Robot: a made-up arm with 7 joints. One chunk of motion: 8 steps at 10 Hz.
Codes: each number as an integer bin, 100 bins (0 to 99) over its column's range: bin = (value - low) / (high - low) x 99, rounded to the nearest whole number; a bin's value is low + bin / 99 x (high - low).
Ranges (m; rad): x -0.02..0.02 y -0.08..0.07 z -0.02..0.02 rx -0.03..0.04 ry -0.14..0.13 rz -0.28..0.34
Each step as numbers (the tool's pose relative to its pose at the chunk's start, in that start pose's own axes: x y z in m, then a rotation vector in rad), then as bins.
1 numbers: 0.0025 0.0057 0.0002 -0.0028 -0.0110 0.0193
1 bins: 56 57 50 38 47 48
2 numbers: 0.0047 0.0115 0.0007 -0.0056 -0.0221 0.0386
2 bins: 61 60 51 35 43 51
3 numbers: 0.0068 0.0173 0.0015 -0.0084 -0.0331 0.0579
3 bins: 66 64 53 31 39 54
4 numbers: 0.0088 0.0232 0.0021 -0.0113 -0.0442 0.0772
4 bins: 71 68 55 26 35 57
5 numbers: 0.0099 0.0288 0.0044 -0.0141 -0.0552 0.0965
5 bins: 74 72 60 22 31 60
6 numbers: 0.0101 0.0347 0.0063 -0.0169 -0.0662 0.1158
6 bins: 74 76 65 19 27 63
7 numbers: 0.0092 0.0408 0.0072 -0.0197 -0.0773 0.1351
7 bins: 72 80 67 15 23 66
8 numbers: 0.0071 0.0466 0.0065 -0.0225 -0.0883 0.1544
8 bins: 67 84 66 11 19 69
